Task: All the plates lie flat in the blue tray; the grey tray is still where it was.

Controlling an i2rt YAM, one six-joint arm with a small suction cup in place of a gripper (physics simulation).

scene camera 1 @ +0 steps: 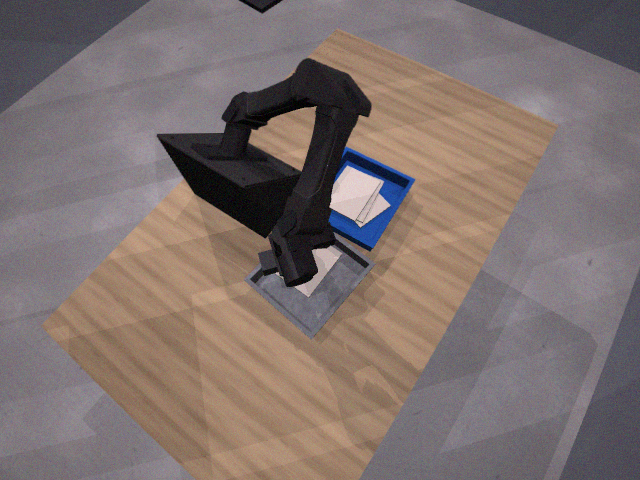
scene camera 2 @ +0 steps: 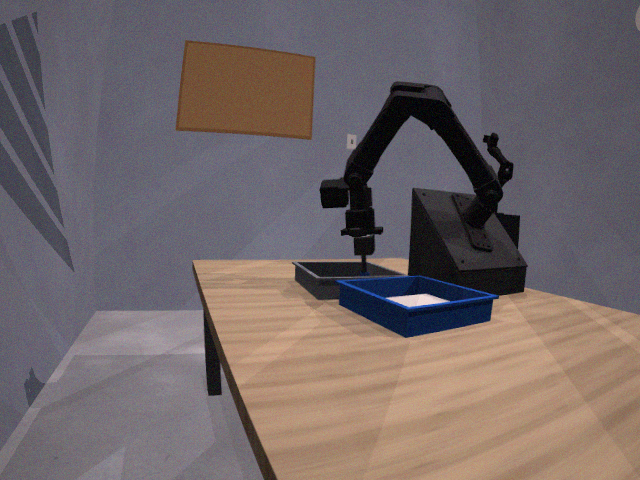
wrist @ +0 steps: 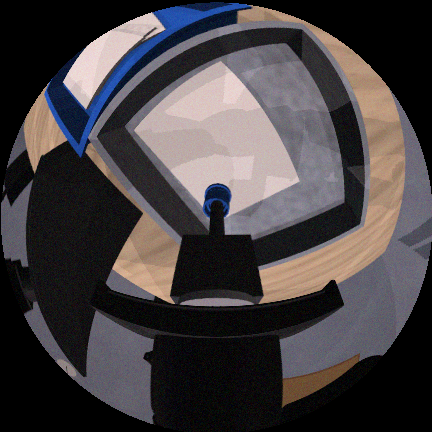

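Seen in the pictures: hand, its tool point: [wrist: 216, 194]; arm's base, origin of its link: [scene camera 1: 231, 154] [scene camera 2: 470, 222] [wrist: 49, 282].
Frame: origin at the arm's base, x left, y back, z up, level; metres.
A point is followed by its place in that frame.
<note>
A pale square plate [scene camera 1: 323, 268] @(x -0.025, y -0.334, z -0.171 m) [wrist: 215, 125] @(x -0.020, y -0.303, z -0.172 m) lies flat in the grey tray [scene camera 1: 320, 310] @(x -0.111, y -0.403, z -0.177 m) [scene camera 2: 310, 286] @(x -0.012, y -0.428, z -0.164 m) [wrist: 347, 135] @(x -0.065, y -0.427, z -0.153 m). Whether more lie beneath it I cannot tell. My suction cup [scene camera 2: 363, 272] @(x -0.087, y -0.266, z -0.174 m) [wrist: 217, 200] @(x -0.087, y -0.266, z -0.174 m) is off and holds no plate. It is inside the grey tray, over the plate near one of its corners; whether it touches is unclear. The wrist hides the cup in scene camera 1. Pale plates [scene camera 1: 356, 193] @(x 0.203, y -0.252, z -0.160 m) [scene camera 2: 418, 299] @(x 0.160, y -0.240, z -0.160 m) [wrist: 112, 55] lie overlapping, turned against each other, in the blue tray [scene camera 1: 379, 229] @(x 0.165, y -0.369, z -0.177 m) [scene camera 2: 449, 317] @(x 0.306, y -0.258, z -0.158 m) [wrist: 75, 135] @(x 0.080, y -0.185, z -0.135 m).
The trays stand close together on the wooden table [scene camera 1: 248, 372] @(x -0.339, y -0.379, z -0.180 m) [scene camera 2: 439, 392] @(x 0.509, y -0.398, z -0.180 m), with raised walls between their insides. The black arm base [scene camera 1: 232, 201] @(x -0.079, y -0.078, z -0.046 m) [scene camera 2: 449, 242] @(x 0.069, y -0.113, z -0.049 m) [wrist: 75, 240] @(x -0.013, y -0.144, z -0.077 m) stands beside them. The forearm crosses above part of the blue tray in scene camera 1.
</note>
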